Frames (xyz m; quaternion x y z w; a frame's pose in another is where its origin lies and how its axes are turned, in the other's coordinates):
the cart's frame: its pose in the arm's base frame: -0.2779 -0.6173 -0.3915 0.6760 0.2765 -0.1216 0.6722
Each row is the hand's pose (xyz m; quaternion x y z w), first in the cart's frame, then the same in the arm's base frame.
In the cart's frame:
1: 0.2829 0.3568 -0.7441 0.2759 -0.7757 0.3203 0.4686
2: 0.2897 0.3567 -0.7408 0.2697 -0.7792 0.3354 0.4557
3: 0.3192 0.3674 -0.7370 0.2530 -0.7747 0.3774 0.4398
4: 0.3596 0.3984 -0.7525 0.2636 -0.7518 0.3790 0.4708
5: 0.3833 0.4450 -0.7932 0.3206 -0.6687 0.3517 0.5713
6: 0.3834 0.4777 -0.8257 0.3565 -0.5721 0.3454 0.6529
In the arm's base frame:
1: -0.0092 0.1886 -0.1932 0.4965 -0.6419 -0.4423 0.3819
2: -0.0030 0.1868 -0.1972 0.4873 -0.6573 -0.4312 0.3802
3: 0.0277 0.1899 -0.2042 0.4775 -0.6850 -0.3934 0.3847
4: 0.0741 0.2153 -0.1988 0.5088 -0.6634 -0.3836 0.3922
5: 0.1101 0.2626 -0.1695 0.6176 -0.5682 -0.3737 0.3949
6: 0.1210 0.2962 -0.1399 0.7069 -0.4809 -0.3325 0.3981

